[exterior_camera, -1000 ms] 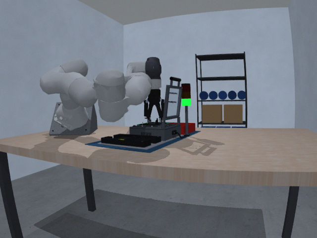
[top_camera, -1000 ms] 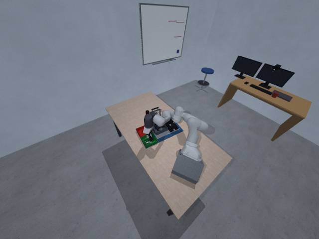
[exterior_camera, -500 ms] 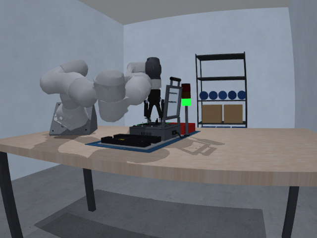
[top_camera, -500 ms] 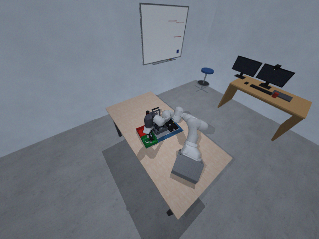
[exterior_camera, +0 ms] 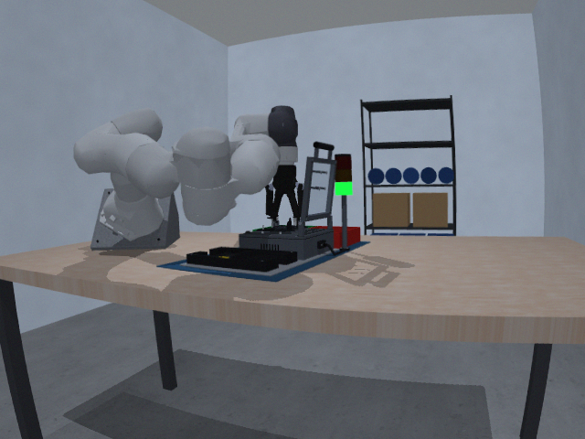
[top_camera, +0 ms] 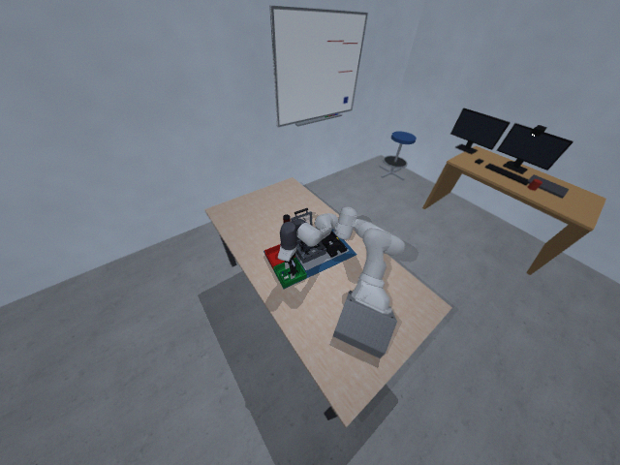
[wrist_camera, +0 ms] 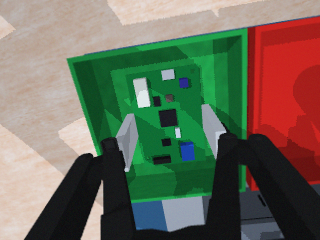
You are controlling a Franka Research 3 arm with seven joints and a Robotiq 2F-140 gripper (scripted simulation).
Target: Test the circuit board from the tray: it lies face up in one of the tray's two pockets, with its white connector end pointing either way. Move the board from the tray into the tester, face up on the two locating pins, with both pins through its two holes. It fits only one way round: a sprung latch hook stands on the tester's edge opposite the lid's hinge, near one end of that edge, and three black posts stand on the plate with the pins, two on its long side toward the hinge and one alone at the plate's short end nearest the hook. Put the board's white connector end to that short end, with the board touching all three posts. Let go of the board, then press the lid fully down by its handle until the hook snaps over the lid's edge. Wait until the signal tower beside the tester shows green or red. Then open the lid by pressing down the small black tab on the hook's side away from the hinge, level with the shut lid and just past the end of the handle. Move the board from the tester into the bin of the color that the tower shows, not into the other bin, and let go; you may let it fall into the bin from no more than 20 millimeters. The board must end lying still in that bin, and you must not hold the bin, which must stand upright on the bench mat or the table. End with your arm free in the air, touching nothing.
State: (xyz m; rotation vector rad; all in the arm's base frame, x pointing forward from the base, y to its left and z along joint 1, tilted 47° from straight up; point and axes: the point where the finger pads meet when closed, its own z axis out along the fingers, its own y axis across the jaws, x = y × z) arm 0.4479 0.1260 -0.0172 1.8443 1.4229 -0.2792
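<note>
The green bin lies 3 cm below my hand. Round my hand: red bin: 14 cm ahead, 5 cm to the right, 3 cm below; then green circuit board: 2 cm below; then black latch hook: 1 cm behind, 15 cm to the right, 5 cm above.
</note>
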